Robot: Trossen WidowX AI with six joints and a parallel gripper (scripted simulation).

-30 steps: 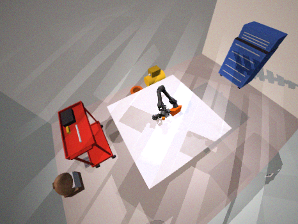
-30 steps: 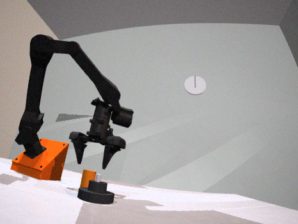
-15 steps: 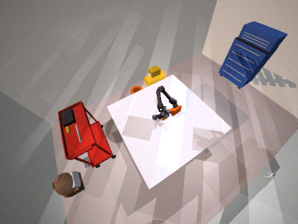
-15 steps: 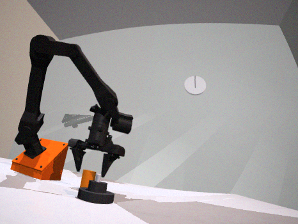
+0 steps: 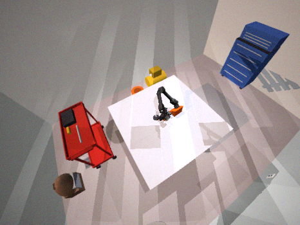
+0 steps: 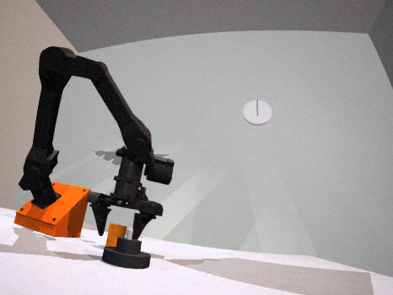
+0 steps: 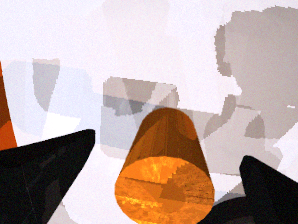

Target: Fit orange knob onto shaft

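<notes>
My gripper tip is now 2 cm below the orange knob. Round my gripper tip: round black pedestal 9 cm to the right, 9 cm ahead, 1 cm above.
</notes>
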